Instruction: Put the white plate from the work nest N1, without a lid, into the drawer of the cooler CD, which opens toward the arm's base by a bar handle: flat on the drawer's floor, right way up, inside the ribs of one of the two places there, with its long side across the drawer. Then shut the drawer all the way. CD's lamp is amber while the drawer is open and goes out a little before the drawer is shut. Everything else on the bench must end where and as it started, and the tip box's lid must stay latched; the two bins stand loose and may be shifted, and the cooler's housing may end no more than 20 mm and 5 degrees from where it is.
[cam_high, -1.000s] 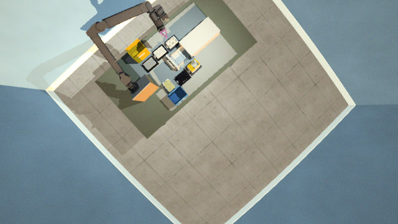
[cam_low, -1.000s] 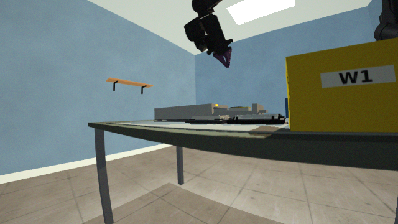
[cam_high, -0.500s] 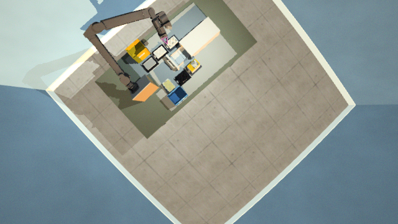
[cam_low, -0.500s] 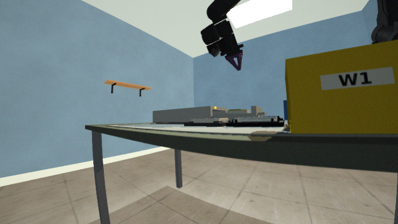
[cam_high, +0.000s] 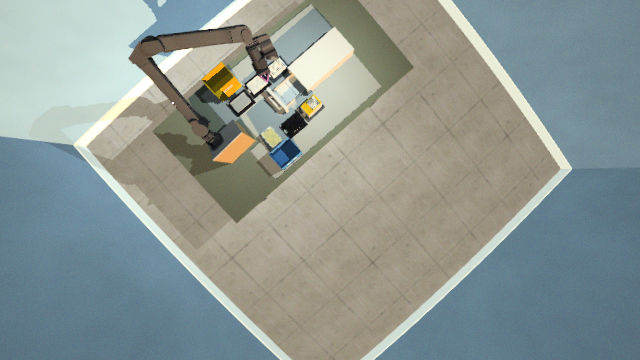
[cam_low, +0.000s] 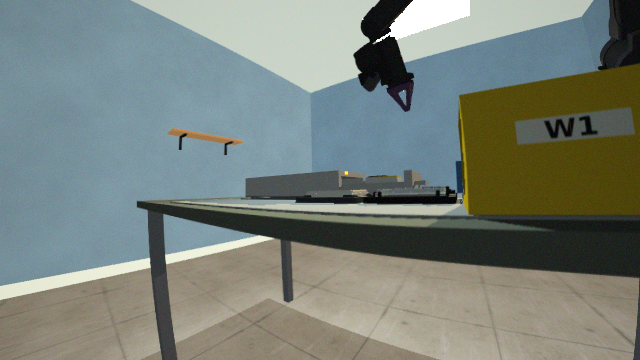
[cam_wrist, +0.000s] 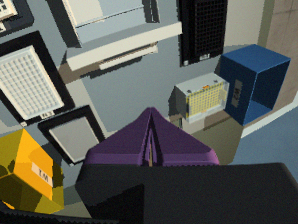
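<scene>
Right now my hand is 16 cm short of the white plate, 15 cm to the right of it and 23 cm above it. Round my hand: black box 3 cm behind, 23 cm to the right, 23 cm below; cooler drawer 12 cm ahead, 4 cm to the right, 22 cm below; yellow tip box 14 cm ahead, 23 cm to the right, 19 cm below.
</scene>
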